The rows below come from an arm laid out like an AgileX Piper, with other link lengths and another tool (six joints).
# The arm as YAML. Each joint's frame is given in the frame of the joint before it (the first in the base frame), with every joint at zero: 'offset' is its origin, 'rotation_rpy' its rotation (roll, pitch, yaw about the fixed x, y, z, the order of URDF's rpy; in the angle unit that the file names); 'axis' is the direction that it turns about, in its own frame. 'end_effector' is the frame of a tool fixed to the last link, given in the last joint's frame.
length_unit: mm
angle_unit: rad
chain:
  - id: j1
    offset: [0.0, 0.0, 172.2]
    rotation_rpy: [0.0, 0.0, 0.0]
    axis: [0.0, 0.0, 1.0]
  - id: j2
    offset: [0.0, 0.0, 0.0]
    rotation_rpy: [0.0, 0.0, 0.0]
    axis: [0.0, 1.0, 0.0]
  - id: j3
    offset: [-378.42, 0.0, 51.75]
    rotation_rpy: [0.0, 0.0, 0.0]
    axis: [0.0, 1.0, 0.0]
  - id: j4
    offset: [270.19, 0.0, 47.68]
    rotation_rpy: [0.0, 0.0, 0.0]
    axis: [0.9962, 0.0, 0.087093]
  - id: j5
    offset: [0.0, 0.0, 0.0]
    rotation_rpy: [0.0, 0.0, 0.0]
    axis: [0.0, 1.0, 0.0]
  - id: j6
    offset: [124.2, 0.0, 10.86]
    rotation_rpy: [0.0, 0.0, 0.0]
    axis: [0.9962, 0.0, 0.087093]
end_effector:
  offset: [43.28, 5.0, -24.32]
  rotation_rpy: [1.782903, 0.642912, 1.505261]
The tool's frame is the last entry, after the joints.
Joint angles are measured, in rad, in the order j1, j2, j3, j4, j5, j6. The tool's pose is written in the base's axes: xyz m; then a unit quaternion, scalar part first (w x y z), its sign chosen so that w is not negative. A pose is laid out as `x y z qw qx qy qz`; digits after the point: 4 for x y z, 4 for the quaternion.
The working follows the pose.
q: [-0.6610 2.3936 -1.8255 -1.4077 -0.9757 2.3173]
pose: 0.5939 -0.2709 0.2588 0.1173 0.6297 0.5477 0.5383
Where each joint sits with the arm in this pose, in the base's axes (m; each line is computed from the numbers above, not from the rounded line before):
j1: 0.0000 0.0000 0.1722
j2: 0.0000 0.0000 0.1722
j3: 0.2468 -0.1919 0.3917
j4: 0.4468 -0.3475 0.2865
j5: 0.4468 -0.3475 0.2865
j6: 0.5644 -0.3099 0.2690
the tool: 0.5939 -0.2709 0.2588

